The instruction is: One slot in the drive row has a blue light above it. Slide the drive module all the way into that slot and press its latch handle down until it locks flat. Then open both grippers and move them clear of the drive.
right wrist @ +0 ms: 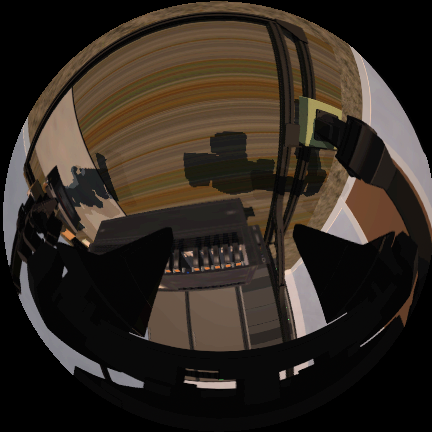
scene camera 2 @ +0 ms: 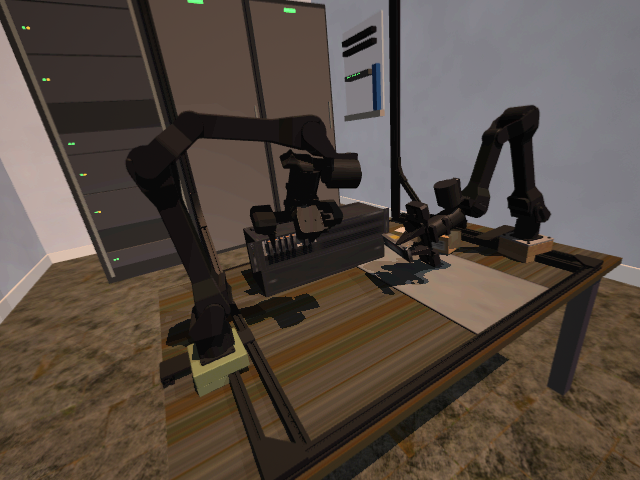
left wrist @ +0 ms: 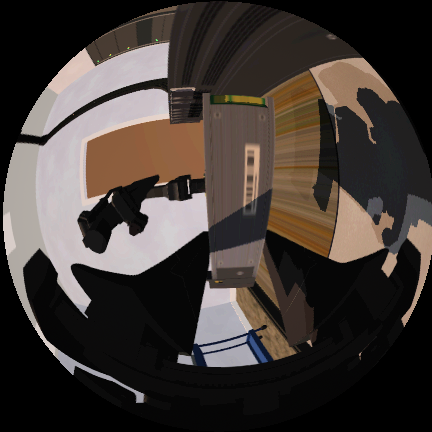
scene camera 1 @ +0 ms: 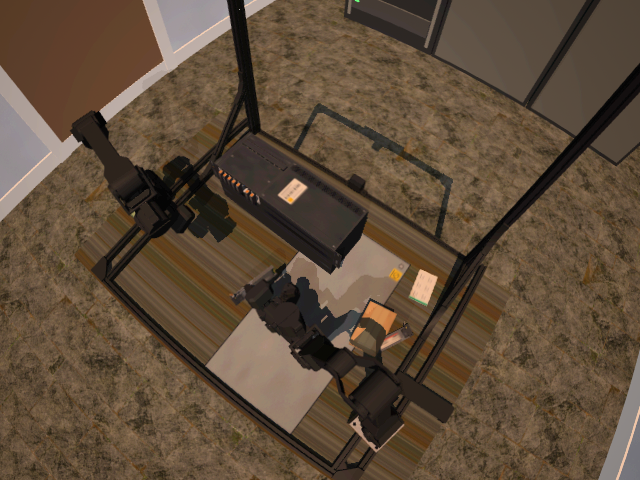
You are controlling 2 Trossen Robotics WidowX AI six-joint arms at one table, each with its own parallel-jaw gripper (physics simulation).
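Frame: origin at the left arm's base, x ahead, y left, z up, level; centimetres.
Where they show: left gripper, between the fingertips: [right wrist: 60, 192] [scene camera 2: 398, 250] [left wrist: 235, 236] [scene camera 1: 247, 289]; right gripper, between the fingertips: [right wrist: 235, 232] [scene camera 2: 292, 243] [left wrist: 158, 176] [scene camera 1: 181, 203]; left arm's base, origin of its link: [scene camera 2: 526, 236]; right arm's base, origin of its link: [right wrist: 325, 126] [scene camera 2: 215, 349].
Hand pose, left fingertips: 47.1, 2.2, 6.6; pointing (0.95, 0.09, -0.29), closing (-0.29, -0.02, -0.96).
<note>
Each offset is from my left fingertips to the top centre of the thing, as dx, dy, dz. "pt": to the spot under its first point. Level surfaces: height alone.
The black drive chassis {+15.2, -25.6, +4.8} [scene camera 1: 315, 219] [scene camera 2: 330, 263] [left wrist: 240, 55] [right wrist: 200, 214] stands at the back of the table. Its drive row {pt +25.8, -16.0, +4.0} [scene camera 1: 236, 181] [scene camera 2: 281, 248] [right wrist: 215, 259] has orange-marked handles. In the right wrist view, a tiny blue light {pt +22.9, -16.7, +4.6} [right wrist: 188, 272] shows near a gap in the row. My left gripper [scene camera 1: 256, 289] [left wrist: 235, 236] is shut on the grey drive module {-0.1, -1.8, +2.9} [left wrist: 237, 170], beside the chassis and apart from the row. A brownish bar, perhaps its latch handle, stands out near one finger. My right gripper [scene camera 2: 297, 222] [right wrist: 235, 232] is open and empty, above and in front of the row.
A pale mat {dz -12.5} [scene camera 1: 268, 372] [scene camera 2: 465, 294] lies beside the chassis. An orange-topped box {-28.1, -19.1, -5.5} [scene camera 1: 379, 316], a small silver-and-red item {-33.1, -21.6, -11.8} [scene camera 1: 395, 336] and a white card {-29.4, -40.3, -12.6} [scene camera 1: 423, 287] lie at the right in scene camera 1. Dark frame rails and posts [scene camera 2: 395, 103] edge the table.
</note>
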